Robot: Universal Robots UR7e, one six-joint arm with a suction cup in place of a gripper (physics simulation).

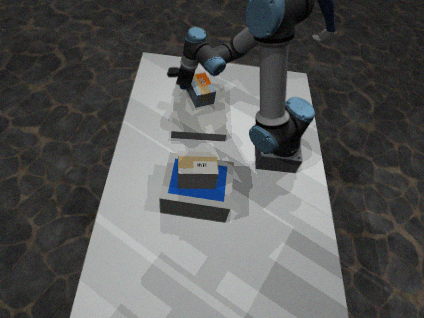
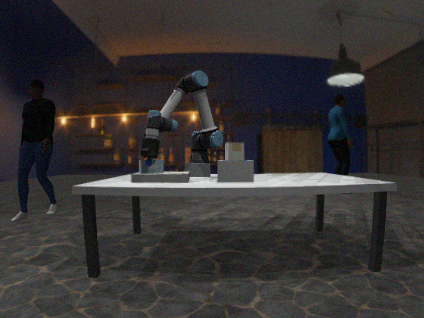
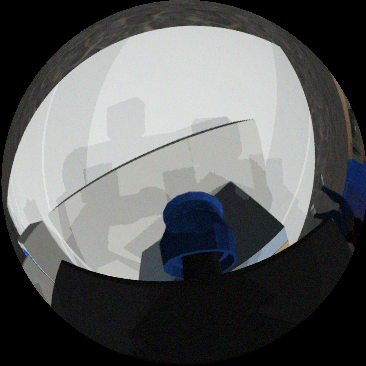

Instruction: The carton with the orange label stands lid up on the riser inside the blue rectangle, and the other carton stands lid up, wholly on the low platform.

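The carton with the orange label [image 1: 202, 88] [image 2: 155, 166] [image 3: 252, 221] stands lid up on the low platform [image 1: 198, 136] [image 2: 160, 177] [image 3: 153, 170]. My suction cup [image 1: 183, 86] [image 2: 147, 162] [image 3: 194, 218] is low at that carton's far left corner. It sits below the lid's level and beside the carton's side faces, not on the lid, and it holds nothing. The other carton [image 1: 197, 171] [image 2: 234, 151], with a barcode label, stands lid up on the riser [image 1: 193, 211] [image 2: 235, 171] [image 3: 37, 242]. It sits inside the blue rectangle [image 1: 196, 193].
The arm's base [image 1: 277, 161] [image 2: 197, 168] stands on the table to the right of the riser and the platform. A person [image 2: 338, 132] stands behind the table, far off.
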